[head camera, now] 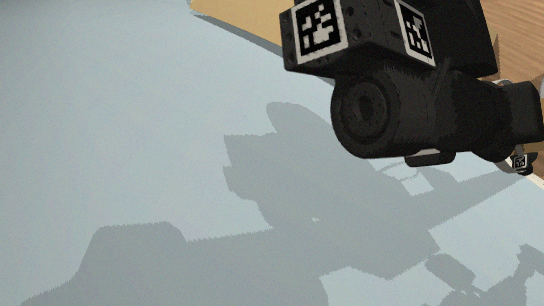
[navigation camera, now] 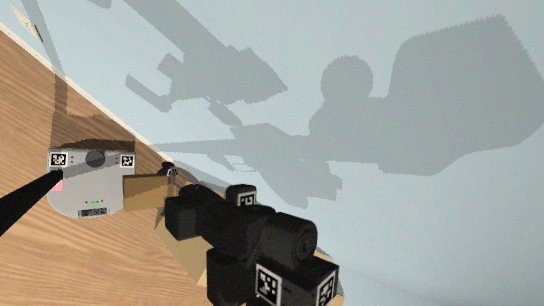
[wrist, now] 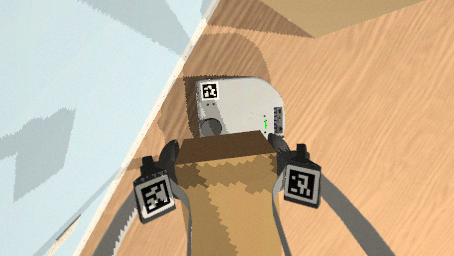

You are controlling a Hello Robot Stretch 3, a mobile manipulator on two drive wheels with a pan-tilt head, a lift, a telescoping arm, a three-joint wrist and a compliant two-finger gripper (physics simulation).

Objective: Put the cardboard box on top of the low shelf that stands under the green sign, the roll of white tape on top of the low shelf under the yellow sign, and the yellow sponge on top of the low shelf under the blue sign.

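Places are measured from the robot's base along level axes (x ahead, y left, z up), in metres.
Pixels of known places: gripper, fingertip midpoint: [navigation camera: 163, 187] [wrist: 224, 155]; robot's base, link origin: [navigation camera: 95, 158] [wrist: 212, 119].
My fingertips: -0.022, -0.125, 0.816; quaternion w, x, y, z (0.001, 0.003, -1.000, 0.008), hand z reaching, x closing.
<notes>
For each thing: its top centre in the pictures, then the offset to it from my fingertips, as dx, dy, dz. Level surfaces: height alone.
- cardboard box, top centre: [wrist: 233, 225] [head camera: 542, 124] [navigation camera: 152, 192] -0.001, +0.032, +0.040
- wooden floor, surface height: dz -0.816
- wall outlet, top centre: [wrist: 50, 251] [navigation camera: 22, 14] +0.440, +0.338, -0.359
The cardboard box [navigation camera: 144, 192] [wrist: 232, 205] is held upright between the two fingertips of my gripper [wrist: 224, 155], close beside my base in the navigation view. My gripper is shut on it, with one fingertip on each side in the wrist view. In the head view one fingertip with its marker shows at the right edge, behind the dark wrist. The white tape, the yellow sponge and the coloured signs do not show in these views. I cannot tell whether any low shelf shows.
A pale blue wall [head camera: 125, 125] [navigation camera: 450, 215] [wrist: 45, 65] with a white skirting stands close by. A large tan box-shaped piece [head camera: 240, 17] [navigation camera: 185, 247] [wrist: 345, 15] stands against it, partly behind my wrist. My base [navigation camera: 90, 182] [wrist: 242, 107] is on the wooden floor [navigation camera: 75, 260]. A wall outlet [navigation camera: 25, 22] shows.
</notes>
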